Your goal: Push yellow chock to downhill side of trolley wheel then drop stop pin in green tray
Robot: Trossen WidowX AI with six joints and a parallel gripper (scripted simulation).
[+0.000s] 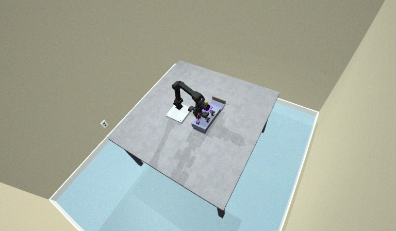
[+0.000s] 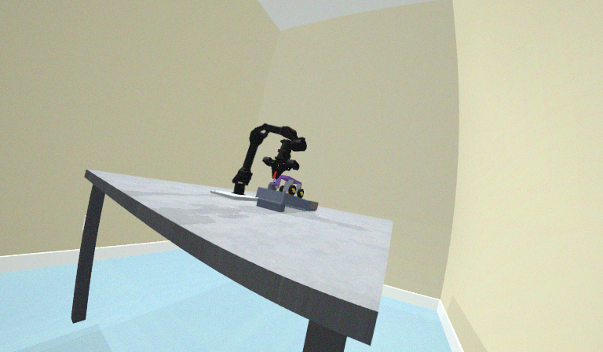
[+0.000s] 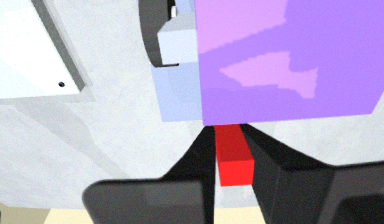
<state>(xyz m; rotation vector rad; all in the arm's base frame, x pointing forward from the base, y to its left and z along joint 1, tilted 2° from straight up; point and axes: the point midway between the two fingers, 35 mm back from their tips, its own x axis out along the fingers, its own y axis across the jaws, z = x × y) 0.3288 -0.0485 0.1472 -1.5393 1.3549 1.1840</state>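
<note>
My gripper tip is 180 mm to the right of the green tray, 150 mm above it and 140 mm past it. From my gripper tip the other things lie so: stop pin (right at my gripper tip); purple trolley (100 mm to the left, 30 mm below, 10 mm ahead); pale blue ramp (110 mm to the left, 90 mm below, 10 mm ahead).
</note>
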